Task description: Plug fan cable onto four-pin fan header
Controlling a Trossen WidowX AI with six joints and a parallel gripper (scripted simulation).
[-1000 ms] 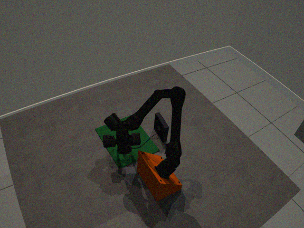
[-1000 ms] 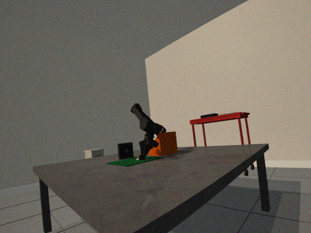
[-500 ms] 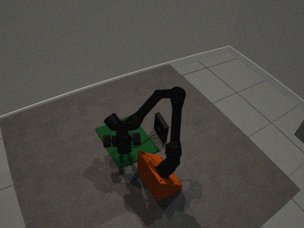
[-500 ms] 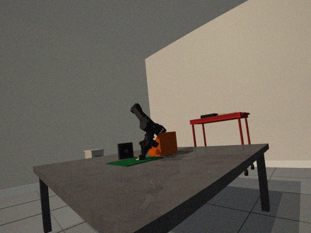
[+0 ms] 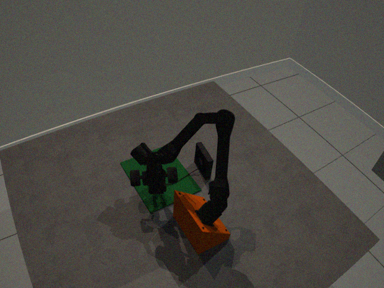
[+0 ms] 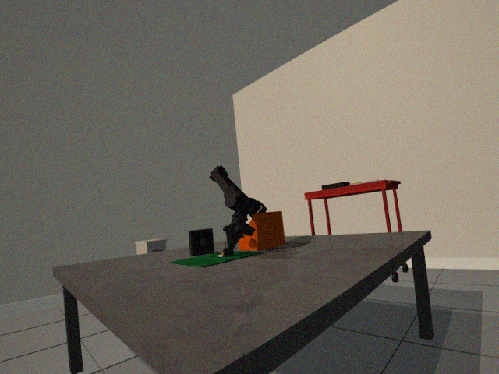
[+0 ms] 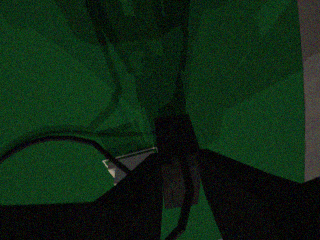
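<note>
Right now my gripper tip is 3 cm to the left of the white-framed fan header, 3 cm above it and 2 cm short of it. Also, from my gripper tip: black plug (1 cm below, 1 cm ahead); green board (4 cm to the right, 4 cm below, 4 cm ahead); black fan (23 cm to the right, 3 cm above, 1 cm ahead).
</note>
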